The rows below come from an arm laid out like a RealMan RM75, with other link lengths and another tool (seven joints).
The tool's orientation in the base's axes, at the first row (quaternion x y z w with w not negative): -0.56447 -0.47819 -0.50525 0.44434
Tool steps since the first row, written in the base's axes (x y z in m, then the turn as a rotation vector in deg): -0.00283 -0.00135 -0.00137 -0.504 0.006 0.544; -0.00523 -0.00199 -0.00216 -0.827 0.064 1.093; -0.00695 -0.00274 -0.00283 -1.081 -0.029 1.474; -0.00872 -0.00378 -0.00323 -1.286 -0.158 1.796; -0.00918 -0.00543 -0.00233 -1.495 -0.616 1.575
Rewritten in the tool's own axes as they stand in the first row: -0.00158 -0.00257 -0.00161 0.526 -0.509 -0.119; -0.00250 -0.00484 -0.00252 1.067 -0.847 -0.161; -0.00329 -0.00642 -0.00344 1.430 -1.092 -0.325; -0.00384 -0.00800 -0.00469 1.732 -1.281 -0.512; -0.00311 -0.00823 -0.00646 1.464 -1.416 -0.973
